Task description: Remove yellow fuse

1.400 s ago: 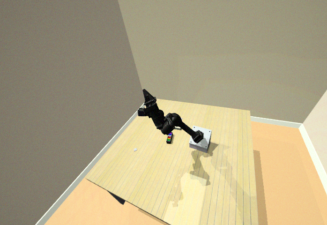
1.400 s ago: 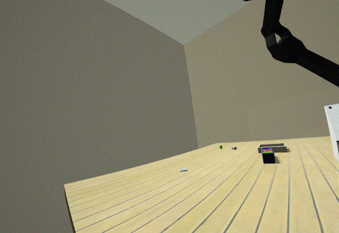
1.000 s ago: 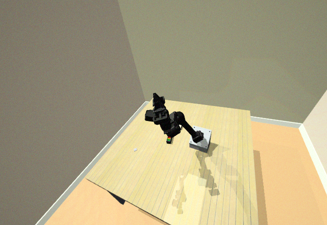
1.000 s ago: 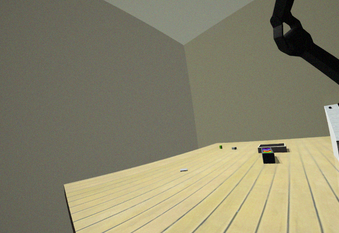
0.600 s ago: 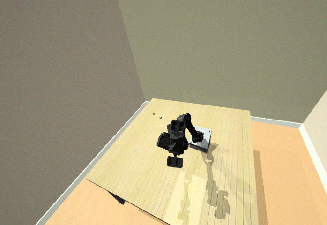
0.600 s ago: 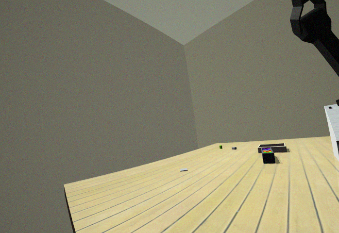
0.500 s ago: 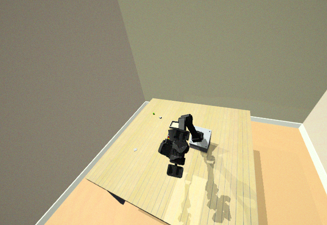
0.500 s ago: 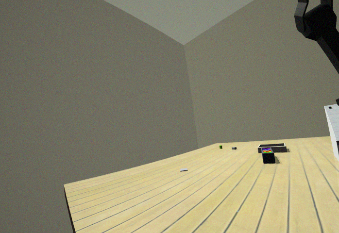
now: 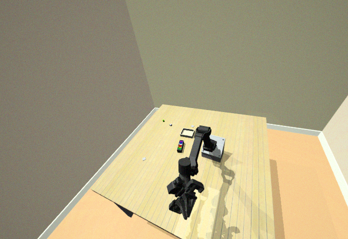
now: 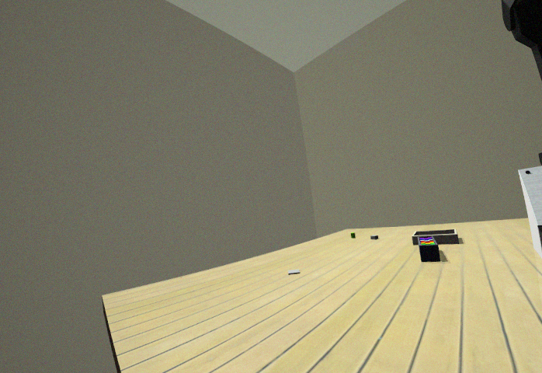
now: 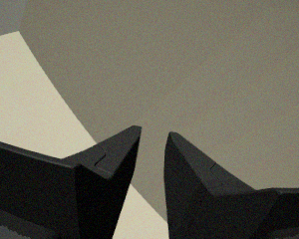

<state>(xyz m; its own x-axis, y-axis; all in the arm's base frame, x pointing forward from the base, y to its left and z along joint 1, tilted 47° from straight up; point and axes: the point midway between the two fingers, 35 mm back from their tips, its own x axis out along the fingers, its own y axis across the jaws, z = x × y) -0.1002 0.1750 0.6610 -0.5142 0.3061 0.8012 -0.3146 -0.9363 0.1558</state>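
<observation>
Now: gripper tip 54 cm to the left of the yellow fuse, 44 cm above it and 42 cm short of it. Also, from my gripper tip: white fuse: 57 cm to the right, 44 cm below, 44 cm ahead; red fuse: 56 cm to the right, 44 cm below, 43 cm ahead; green fuse: 52 cm to the right, 44 cm below, 42 cm ahead.
</observation>
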